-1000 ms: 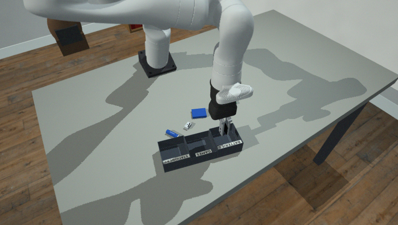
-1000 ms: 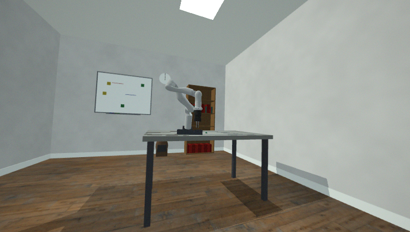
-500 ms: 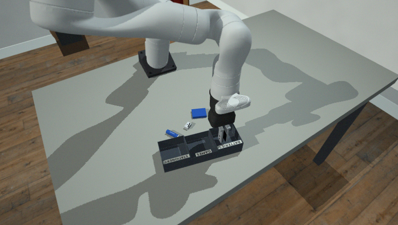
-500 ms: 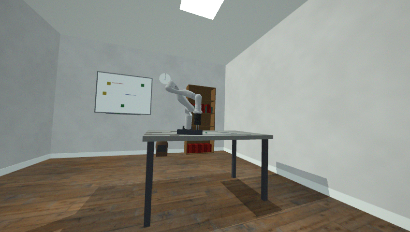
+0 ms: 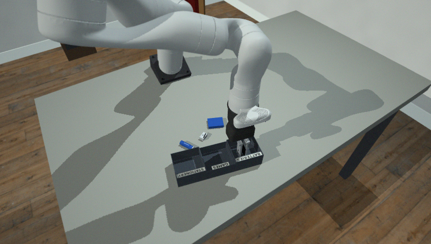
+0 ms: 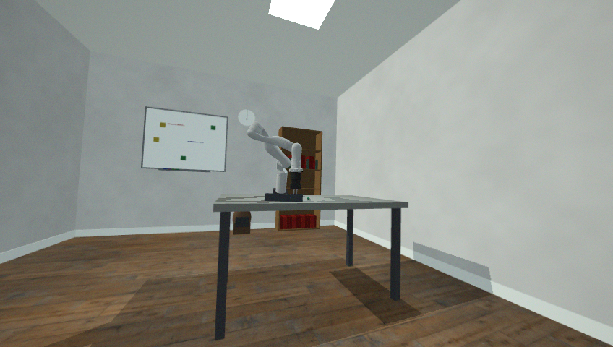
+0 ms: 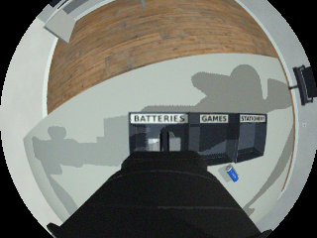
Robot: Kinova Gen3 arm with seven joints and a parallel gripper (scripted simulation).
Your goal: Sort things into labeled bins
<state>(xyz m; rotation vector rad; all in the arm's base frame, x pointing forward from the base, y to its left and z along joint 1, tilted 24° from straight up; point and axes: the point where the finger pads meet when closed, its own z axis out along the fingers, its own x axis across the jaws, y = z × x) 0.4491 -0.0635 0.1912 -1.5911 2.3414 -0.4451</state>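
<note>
Right now the small white thing is 140 mm behind my hand, 30 mm to the right of it and 30 mm below it. From my hand the other things lie so: blue battery (140 mm behind, 100 mm to the right, 30 mm below); then blue block (150 mm behind, 30 mm to the left, 30 mm below); then black piece (150 mm behind, 110 mm to the left, 30 mm below).
</note>
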